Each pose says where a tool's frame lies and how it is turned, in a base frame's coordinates. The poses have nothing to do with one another.
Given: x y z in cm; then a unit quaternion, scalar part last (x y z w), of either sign.
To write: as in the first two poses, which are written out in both.
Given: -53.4 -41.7 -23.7 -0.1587 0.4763 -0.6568 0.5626
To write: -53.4 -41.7 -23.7 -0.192 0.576 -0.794 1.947
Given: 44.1 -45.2 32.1 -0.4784 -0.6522 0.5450 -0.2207
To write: 44.1 -45.2 32.1 0.491 0.669 -0.559 2.697
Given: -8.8 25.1 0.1 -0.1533 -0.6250 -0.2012 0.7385
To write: -8.8 25.1 0.1 -0.227 -0.927 -0.298 1.480
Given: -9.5 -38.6 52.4 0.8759 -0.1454 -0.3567 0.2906
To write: -9.5 -38.6 52.4 0.915 -0.152 -0.373 2.552
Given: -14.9 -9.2 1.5 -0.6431 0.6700 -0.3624 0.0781
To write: -14.9 -9.2 1.5 -0.645 0.672 -0.364 2.985
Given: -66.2 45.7 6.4 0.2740 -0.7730 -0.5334 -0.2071
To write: -66.2 45.7 6.4 -0.280 0.790 0.545 2.724
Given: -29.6 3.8 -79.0 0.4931 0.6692 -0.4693 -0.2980
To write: -29.6 3.8 -79.0 -0.517 -0.701 0.492 2.536
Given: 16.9 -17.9 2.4 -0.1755 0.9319 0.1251 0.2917
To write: 16.9 -17.9 2.4 -0.183 0.974 0.131 2.550
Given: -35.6 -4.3 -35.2 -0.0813 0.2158 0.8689 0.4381
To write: -35.6 -4.3 -35.2 -0.090 0.240 0.967 2.235
